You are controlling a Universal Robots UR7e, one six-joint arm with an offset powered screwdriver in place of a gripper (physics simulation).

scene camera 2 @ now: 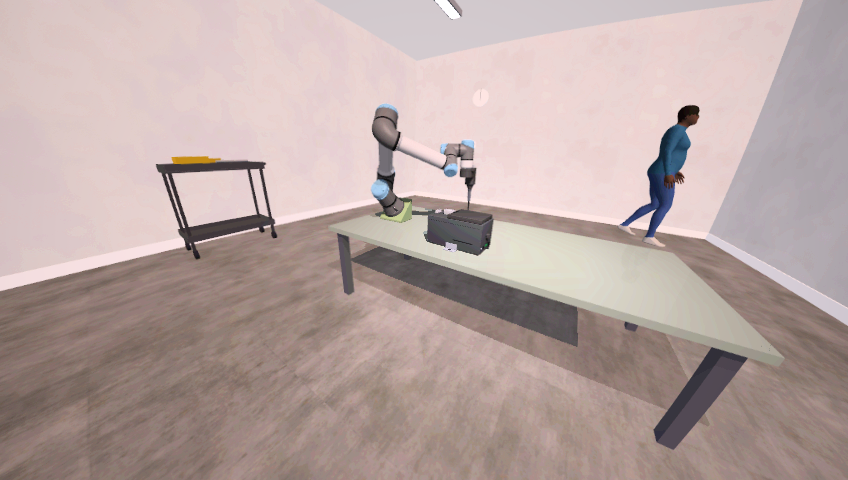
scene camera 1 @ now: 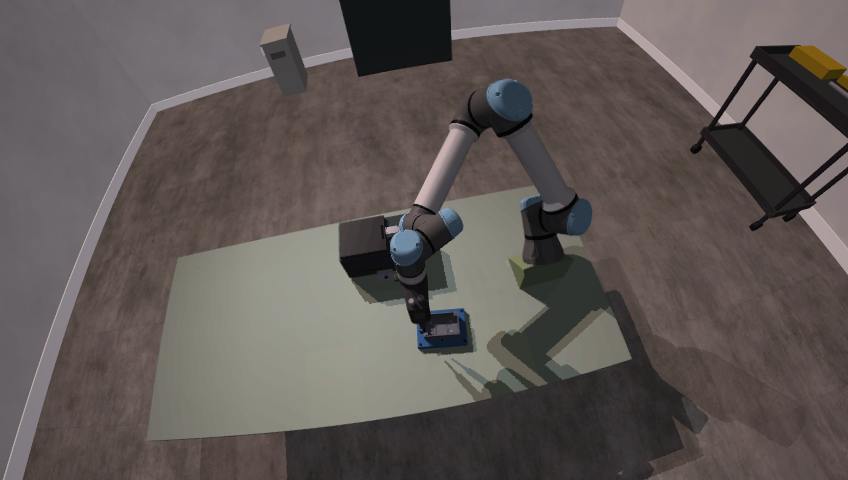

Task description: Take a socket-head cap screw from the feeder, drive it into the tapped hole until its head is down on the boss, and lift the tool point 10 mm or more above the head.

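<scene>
My screwdriver tool points down at the left end of a grey open housing, which sits on a blue fixture plate on the table. In scene camera 2 the tool's lower end is partly hidden behind the feeder. The black screw feeder stands on the table beside the wrist. The screw, the tapped hole and the boss are too small to make out, and whether the bit holds a screw cannot be told.
The robot's base stands on a green wedge block on the pale green table. A dark cart with yellow items stands apart. A person stands on the floor beyond the table in scene camera 2.
</scene>
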